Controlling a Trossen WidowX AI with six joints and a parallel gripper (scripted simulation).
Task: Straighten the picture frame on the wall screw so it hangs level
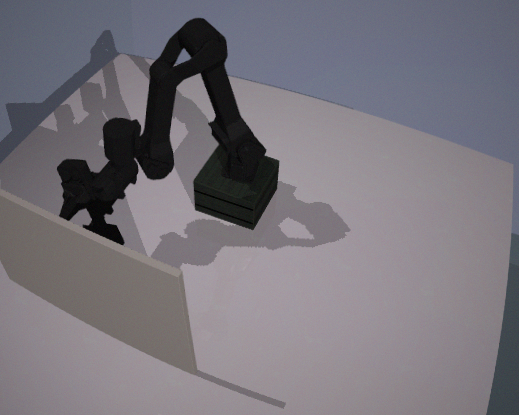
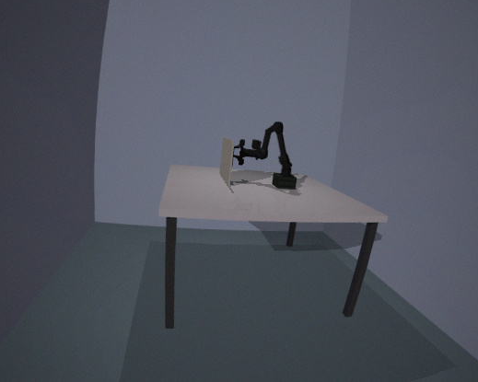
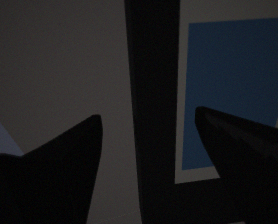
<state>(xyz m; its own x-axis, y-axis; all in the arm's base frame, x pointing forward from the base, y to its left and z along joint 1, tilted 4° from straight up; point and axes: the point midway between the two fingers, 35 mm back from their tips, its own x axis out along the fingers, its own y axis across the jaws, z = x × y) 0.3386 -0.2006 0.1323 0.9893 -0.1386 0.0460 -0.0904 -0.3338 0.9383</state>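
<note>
My gripper tip is now 10 mm short of the picture frame, 20 mm to the right of it and 50 mm above it. Also, from my gripper tip: wall panel 20 mm ahead, 10 mm to the left, 60 mm below.
</note>
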